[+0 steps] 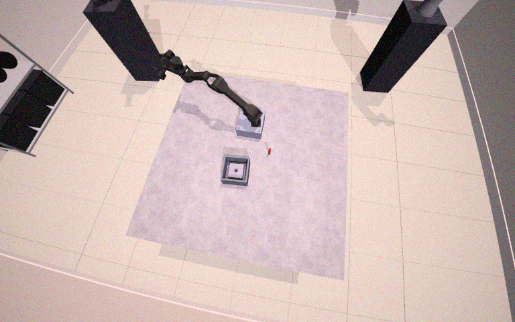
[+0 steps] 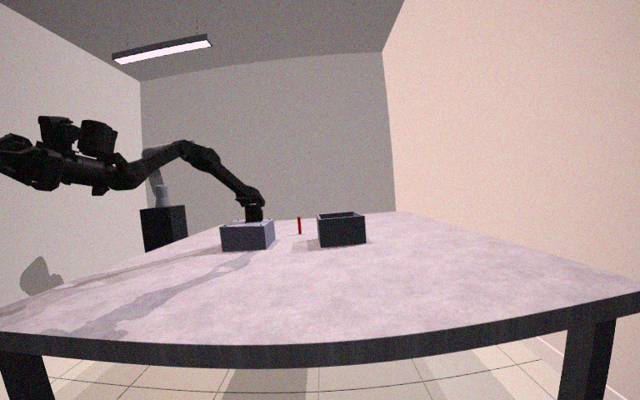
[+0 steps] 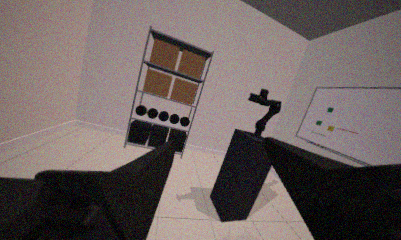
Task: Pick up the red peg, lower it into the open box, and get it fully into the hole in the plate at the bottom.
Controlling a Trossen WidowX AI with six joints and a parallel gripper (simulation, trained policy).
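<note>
Now: the red peg 48 cm ahead of my gripper tip, 78 cm to the left of it and 27 cm below it. Round my gripper tip: grey box (63 cm ahead, 57 cm to the left, 28 cm below).
</note>
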